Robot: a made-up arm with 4 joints. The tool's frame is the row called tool.
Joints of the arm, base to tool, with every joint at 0 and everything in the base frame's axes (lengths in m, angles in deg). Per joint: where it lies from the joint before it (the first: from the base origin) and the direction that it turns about. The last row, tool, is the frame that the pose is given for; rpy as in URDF.
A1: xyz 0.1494 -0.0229 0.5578 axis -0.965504 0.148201 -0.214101
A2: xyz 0.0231 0.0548 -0.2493 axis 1 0 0
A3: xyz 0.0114 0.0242 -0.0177 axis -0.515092 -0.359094 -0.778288
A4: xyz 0.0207 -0.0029 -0.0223 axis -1 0 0
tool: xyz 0.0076 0.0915 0.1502 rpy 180 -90 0
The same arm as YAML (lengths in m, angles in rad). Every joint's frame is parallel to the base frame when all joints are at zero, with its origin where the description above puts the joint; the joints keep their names.
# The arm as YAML. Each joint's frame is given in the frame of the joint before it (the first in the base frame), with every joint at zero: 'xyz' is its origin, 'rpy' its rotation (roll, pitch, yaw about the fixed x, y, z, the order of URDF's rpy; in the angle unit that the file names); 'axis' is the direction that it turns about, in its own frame. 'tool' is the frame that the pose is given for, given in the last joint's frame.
units:
  length: m
  angle: rad
joints:
  - name: A1
    type: revolute
    origin:
      xyz: [0.1494, -0.0229, 0.5578]
      rpy: [0.0, 0.0, 0.0]
    axis: [-0.965504, 0.148201, -0.214101]
  - name: A2
    type: revolute
    origin:
      xyz: [0.0231, 0.0548, -0.2493]
      rpy: [0.0, 0.0, 0.0]
    axis: "+x"
  - name: A3
    type: revolute
    origin:
      xyz: [0.0114, 0.0242, -0.0177]
      rpy: [0.0, 0.0, 0.0]
    axis: [-0.515092, -0.359094, -0.778288]
  - name: A4
    type: revolute
    origin:
      xyz: [0.0207, -0.0029, -0.0223]
      rpy: [0.0, 0.0, 0.0]
    axis: "-x"
tool:
  origin:
    xyz: [0.0076, 0.0915, 0.1502]
    rpy: [3.1416, -1.5708, 0.0]

